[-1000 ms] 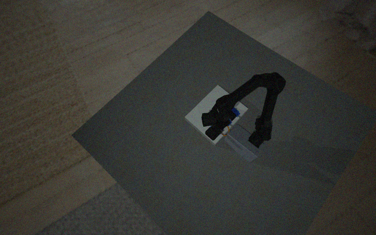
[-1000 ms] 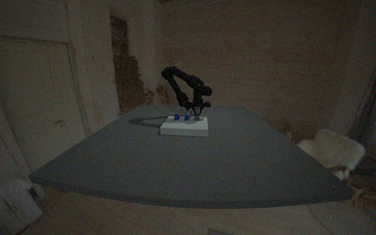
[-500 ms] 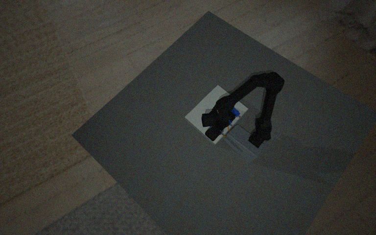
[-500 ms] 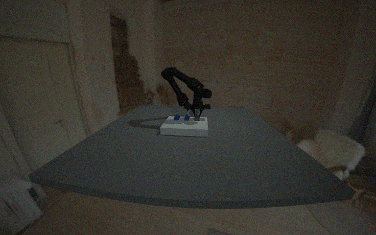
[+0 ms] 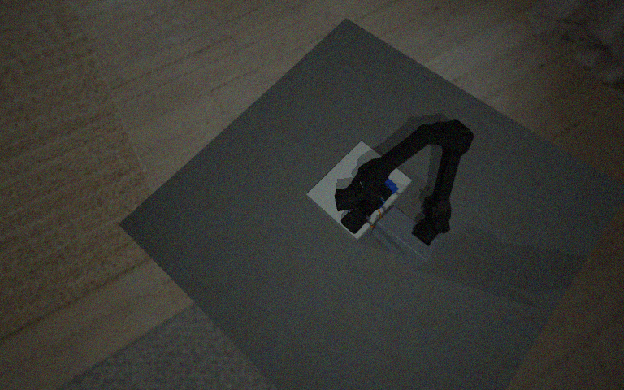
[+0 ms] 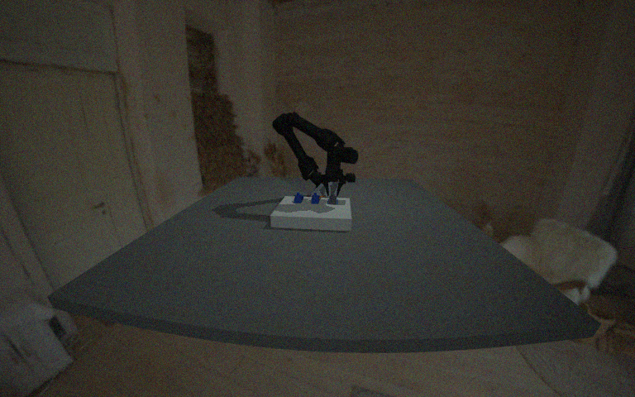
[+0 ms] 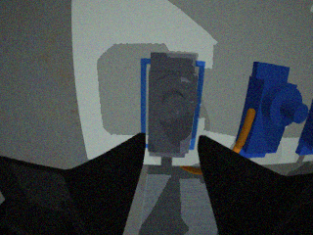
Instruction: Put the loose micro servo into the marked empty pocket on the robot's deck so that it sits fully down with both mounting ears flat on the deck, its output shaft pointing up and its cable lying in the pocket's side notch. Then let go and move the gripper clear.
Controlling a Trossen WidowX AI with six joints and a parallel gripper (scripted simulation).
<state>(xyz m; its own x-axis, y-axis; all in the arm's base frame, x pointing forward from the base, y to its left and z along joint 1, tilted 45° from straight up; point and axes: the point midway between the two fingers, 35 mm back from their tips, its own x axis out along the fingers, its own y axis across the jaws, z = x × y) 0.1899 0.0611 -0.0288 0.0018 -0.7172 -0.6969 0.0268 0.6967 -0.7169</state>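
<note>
Now: gripper tip 12 cm short of the white deck, 8 cm to the left of it and 4 cm above it.
</note>
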